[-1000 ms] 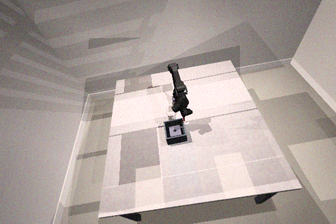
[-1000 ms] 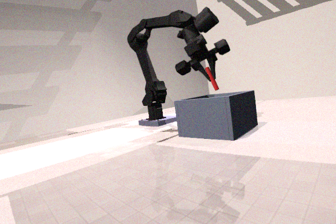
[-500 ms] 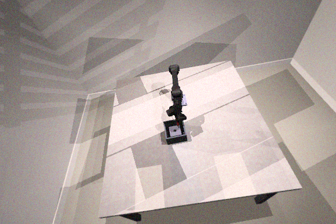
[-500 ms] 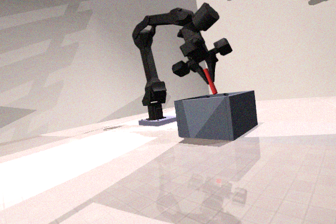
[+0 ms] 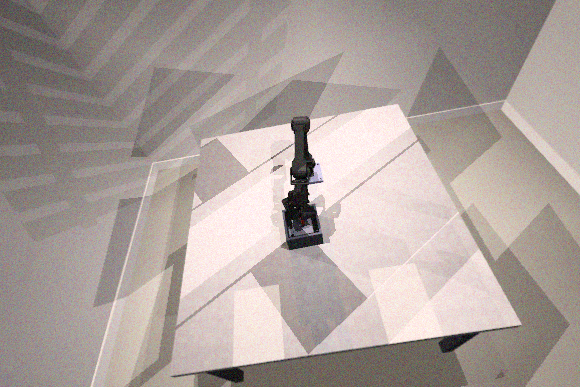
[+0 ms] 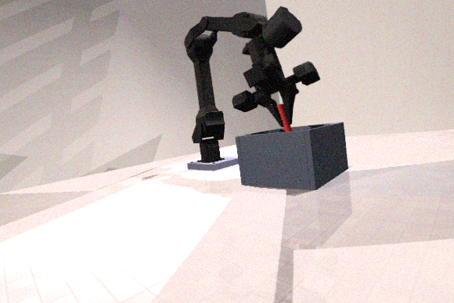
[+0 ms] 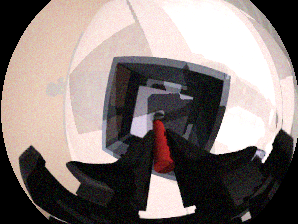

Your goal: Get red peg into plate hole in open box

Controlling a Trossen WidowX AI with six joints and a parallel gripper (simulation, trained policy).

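Now: gripper tip 10 mm below the red peg. From my gripper tip the other things lie so: blue-grey box 10 mm ahead, 80 mm below.
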